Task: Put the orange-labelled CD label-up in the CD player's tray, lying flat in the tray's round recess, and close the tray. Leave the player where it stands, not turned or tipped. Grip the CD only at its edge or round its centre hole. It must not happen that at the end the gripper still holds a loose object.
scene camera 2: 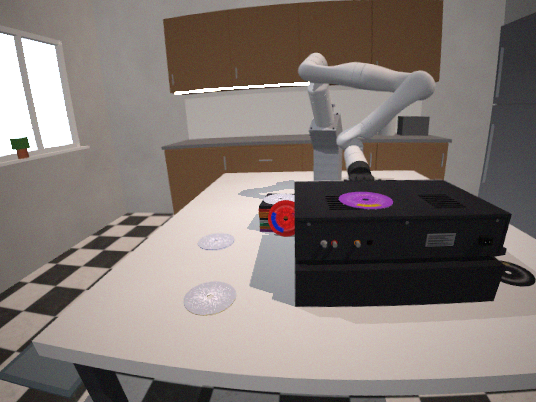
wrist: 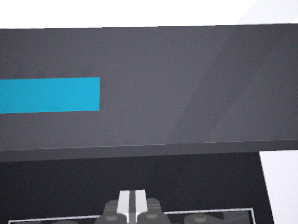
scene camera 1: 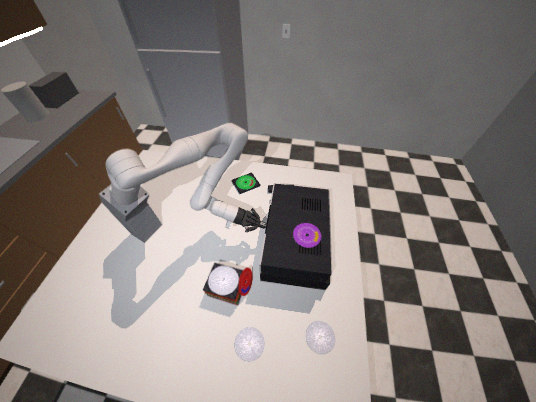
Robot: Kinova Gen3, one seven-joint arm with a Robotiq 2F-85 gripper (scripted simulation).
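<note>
There's a CD player (scene camera 2: 431, 218) here, and you'd also find it at (scene camera 1: 281, 255) and at (wrist: 245, 180). The gripper (wrist: 133, 208) is visible too.
</note>
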